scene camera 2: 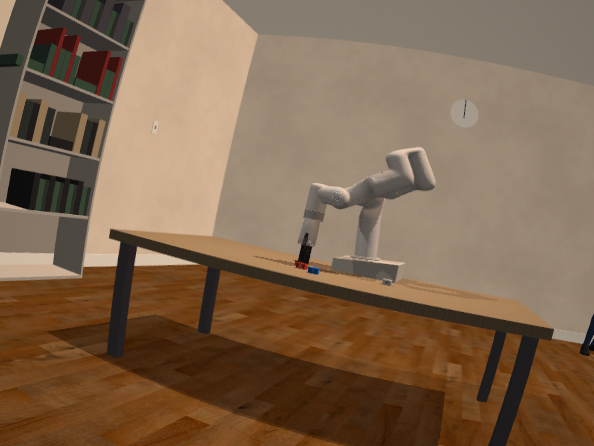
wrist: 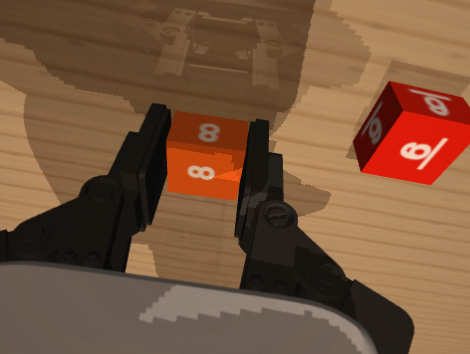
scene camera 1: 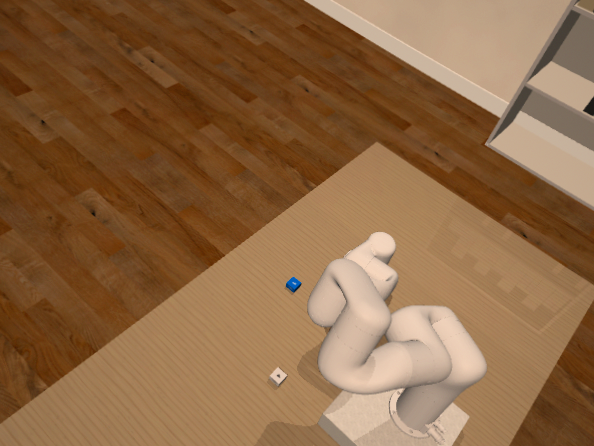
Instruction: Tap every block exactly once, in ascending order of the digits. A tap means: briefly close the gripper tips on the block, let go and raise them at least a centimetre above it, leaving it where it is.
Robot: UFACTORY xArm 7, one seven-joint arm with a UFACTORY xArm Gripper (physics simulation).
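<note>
My gripper [wrist: 209, 138] [scene camera 2: 303, 262] is shut on an orange block [wrist: 202, 167] marked 8, with a finger against each side of it. The block sits on the table top. A red block [wrist: 417, 145] [scene camera 2: 301, 266] with an underlined digit, 6 or 9, lies to the right of the fingers in the wrist view. A blue block [scene camera 1: 293, 284] [scene camera 2: 313, 270] and a white block [scene camera 1: 278, 376] [scene camera 2: 387, 282] lie farther off on the table; their digits are too small to read. In scene camera 1 the arm hides the gripper and the orange and red blocks.
The wooden table [scene camera 1: 200, 320] [scene camera 2: 450, 305] carries the arm's pale base [scene camera 1: 345, 417] [scene camera 2: 345, 266]. The arm [scene camera 1: 355, 320] [scene camera 2: 367, 190] reaches over the table. The red block stands close to the right finger's side. A bookshelf [scene camera 2: 70, 242] stands away from the table.
</note>
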